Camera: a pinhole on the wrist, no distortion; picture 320 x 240 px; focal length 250.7 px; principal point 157.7 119.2 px. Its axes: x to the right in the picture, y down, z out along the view. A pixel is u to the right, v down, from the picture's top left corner.
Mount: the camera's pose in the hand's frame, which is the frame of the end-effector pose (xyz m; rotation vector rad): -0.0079 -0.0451 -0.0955 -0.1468 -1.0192 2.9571
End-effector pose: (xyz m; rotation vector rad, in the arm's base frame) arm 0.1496 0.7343 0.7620 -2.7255 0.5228 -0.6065
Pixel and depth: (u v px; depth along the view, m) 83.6 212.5 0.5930
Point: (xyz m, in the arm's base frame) 0.5276 1.2629 0.8005
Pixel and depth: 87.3 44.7 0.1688
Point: 0.2328 0.8387 0.7479
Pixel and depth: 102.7 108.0 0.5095
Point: 0.4431 1.0857 0.6224
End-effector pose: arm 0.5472 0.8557 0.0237 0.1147 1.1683 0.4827
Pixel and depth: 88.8 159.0 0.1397
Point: 0.6016 0.7300 -0.0400
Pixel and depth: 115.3 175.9 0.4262
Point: 0.8402 0.5522 -0.0534
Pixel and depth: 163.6 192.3 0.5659
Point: 0.9068 0.3994 0.0075
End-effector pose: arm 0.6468 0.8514 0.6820 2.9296 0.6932 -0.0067
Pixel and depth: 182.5 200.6 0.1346
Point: 0.5450 0.9824 0.6806
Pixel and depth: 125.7 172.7 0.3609
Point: 0.5092 1.1275 0.4976
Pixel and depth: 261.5 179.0 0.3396
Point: 0.3517 1.0346 0.5409
